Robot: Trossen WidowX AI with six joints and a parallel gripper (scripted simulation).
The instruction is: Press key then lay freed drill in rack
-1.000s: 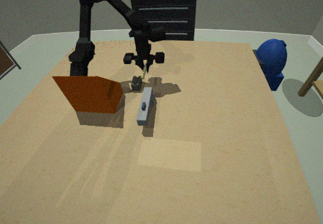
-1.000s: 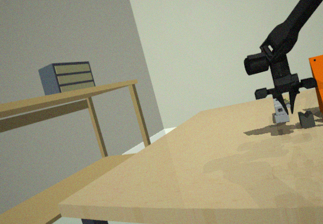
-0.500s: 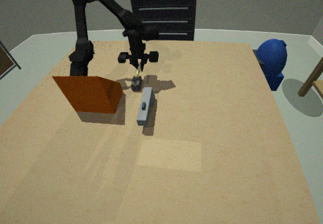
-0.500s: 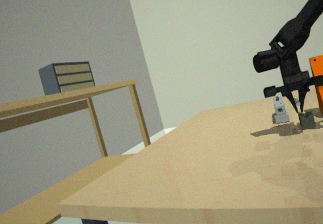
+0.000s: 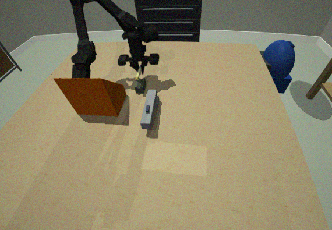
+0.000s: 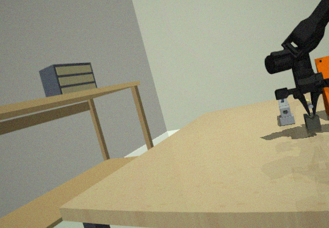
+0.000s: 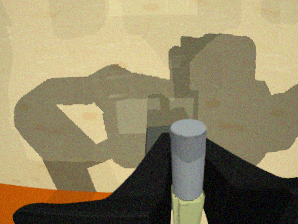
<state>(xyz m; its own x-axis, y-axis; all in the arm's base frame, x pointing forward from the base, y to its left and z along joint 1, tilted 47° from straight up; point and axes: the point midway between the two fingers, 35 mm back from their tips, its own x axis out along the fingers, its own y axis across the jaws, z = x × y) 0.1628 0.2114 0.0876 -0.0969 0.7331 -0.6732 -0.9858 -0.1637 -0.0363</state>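
Right now my gripper tip is 40 mm to the left of the drill, 30 mm below it and 10 mm short of it. The rest, counted from my gripper tip: dark blue key: 240 mm to the right, 110 mm ahead; rack: 50 mm to the right, 30 mm below, 10 mm ahead; long light grey block: 210 mm to the right, 100 mm ahead, 10 mm below.
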